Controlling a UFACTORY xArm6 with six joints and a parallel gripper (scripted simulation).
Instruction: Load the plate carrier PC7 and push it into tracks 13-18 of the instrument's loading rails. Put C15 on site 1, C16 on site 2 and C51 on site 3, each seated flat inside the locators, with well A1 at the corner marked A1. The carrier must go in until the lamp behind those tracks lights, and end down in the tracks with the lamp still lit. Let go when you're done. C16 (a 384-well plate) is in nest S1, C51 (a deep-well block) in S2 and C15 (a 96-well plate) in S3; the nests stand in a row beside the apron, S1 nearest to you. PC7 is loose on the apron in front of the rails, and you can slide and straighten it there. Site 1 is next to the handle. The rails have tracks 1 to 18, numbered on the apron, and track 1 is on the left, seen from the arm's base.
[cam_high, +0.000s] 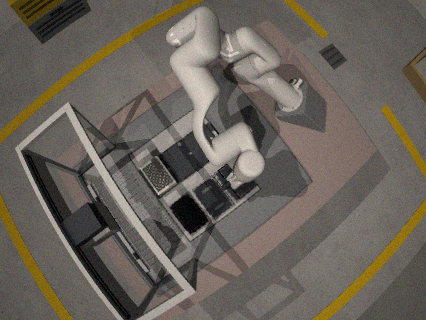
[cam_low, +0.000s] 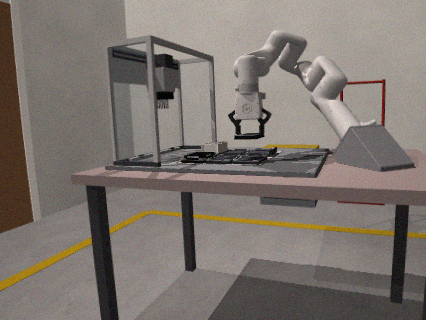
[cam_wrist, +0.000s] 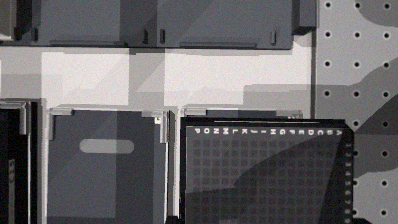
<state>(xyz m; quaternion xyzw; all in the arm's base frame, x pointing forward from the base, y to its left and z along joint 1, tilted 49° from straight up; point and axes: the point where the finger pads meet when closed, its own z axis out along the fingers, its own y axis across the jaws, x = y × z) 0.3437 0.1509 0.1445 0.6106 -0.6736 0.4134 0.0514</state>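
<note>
My gripper is now 210 mm to the left of the plate carrier PC7, 90 mm above it and 60 mm short of it. Also, from my hand: black 96-well plate: 210 mm ahead, 90 mm below, 60 mm to the right; then pale well plate: 240 mm to the right, 170 mm ahead, 80 mm below; then A1 mark: 100 mm below, 80 mm to the right, 40 mm ahead.
</note>
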